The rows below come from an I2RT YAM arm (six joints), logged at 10 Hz.
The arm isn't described. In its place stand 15 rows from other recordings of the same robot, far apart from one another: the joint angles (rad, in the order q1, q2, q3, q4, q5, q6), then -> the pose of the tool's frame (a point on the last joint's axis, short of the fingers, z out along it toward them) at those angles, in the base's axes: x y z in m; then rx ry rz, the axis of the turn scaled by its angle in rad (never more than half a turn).
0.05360, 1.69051, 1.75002, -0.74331, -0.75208, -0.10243 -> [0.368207 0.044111 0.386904 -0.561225 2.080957 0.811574]
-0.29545, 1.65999, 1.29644, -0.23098, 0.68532, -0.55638 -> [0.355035 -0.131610 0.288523 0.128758 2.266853 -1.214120]
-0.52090, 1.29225, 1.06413, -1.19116, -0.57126, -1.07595 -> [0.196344 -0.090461 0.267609 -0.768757 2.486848 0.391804]
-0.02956, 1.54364, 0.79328, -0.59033, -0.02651, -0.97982 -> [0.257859 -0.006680 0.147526 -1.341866 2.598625 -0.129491]
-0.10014, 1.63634, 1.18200, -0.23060, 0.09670, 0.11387 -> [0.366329 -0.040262 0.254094 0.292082 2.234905 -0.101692]
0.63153, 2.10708, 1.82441, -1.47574, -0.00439, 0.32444 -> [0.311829 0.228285 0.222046 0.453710 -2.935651 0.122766]
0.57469, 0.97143, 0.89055, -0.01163, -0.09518, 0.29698 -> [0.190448 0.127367 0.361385 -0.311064 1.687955 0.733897]
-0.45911, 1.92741, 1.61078, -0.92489, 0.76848, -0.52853 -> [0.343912 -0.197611 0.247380 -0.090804 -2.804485 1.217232]
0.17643, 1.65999, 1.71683, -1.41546, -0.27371, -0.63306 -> [0.301050 0.063447 0.344427 -1.163753 2.610108 0.314437]
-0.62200, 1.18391, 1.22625, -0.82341, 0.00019, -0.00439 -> [0.195425 -0.140115 0.351143 0.721231 2.260529 -0.304884]
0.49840, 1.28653, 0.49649, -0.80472, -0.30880, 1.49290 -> [0.133987 0.085238 0.127208 -1.369822 -2.512725 -0.213512]
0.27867, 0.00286, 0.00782, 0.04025, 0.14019, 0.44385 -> [0.106968 0.025431 0.180408 0.239832 1.525724 0.468449]
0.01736, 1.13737, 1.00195, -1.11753, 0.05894, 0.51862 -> [0.194222 0.001275 0.275413 0.712158 2.728017 0.039510]
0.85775, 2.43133, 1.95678, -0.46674, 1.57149, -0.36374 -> [0.359922 0.361750 0.167263 -0.527017 1.729474 -1.531192]
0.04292, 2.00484, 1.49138, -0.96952, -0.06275, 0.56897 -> [0.383059 0.018686 0.175834 0.795136 2.969308 0.132674]
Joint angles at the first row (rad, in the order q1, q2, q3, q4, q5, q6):
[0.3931, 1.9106, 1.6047, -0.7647, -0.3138, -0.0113]
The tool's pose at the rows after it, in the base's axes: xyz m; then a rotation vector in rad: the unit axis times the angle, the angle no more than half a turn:
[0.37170 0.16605 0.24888 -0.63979 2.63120 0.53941]
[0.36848 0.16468 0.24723 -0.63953 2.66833 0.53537]
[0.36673 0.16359 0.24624 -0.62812 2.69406 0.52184]
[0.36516 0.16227 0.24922 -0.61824 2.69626 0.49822]
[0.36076 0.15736 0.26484 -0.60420 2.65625 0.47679]
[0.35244 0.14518 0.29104 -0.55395 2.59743 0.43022]
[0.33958 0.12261 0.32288 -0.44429 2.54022 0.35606]
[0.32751 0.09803 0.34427 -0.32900 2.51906 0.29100]
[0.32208 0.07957 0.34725 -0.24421 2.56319 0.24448]
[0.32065 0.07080 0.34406 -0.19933 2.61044 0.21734]
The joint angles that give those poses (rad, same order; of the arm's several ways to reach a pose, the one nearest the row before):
[0.3931, 1.9106, 1.6047, -0.8112, -0.3141, -0.0109]
[0.3931, 1.9106, 1.6046, -0.8470, -0.3130, -0.0105]
[0.3931, 1.9106, 1.6047, -0.8681, -0.3031, -0.0036]
[0.3931, 1.9015, 1.6047, -0.8761, -0.2852, 0.0002]
[0.3874, 1.8595, 1.6047, -0.8764, -0.2676, 0.0002]
[0.3695, 1.7866, 1.6047, -0.8822, -0.2298, 0.0090]
[0.3298, 1.6916, 1.6046, -0.9027, -0.1703, 0.0345]
[0.2779, 1.6195, 1.6047, -0.9405, -0.1246, 0.0578]
[0.2313, 1.5986, 1.6047, -0.9989, -0.1013, 0.0715]
[0.2077, 1.6009, 1.6047, -1.0412, -0.0887, 0.0795]

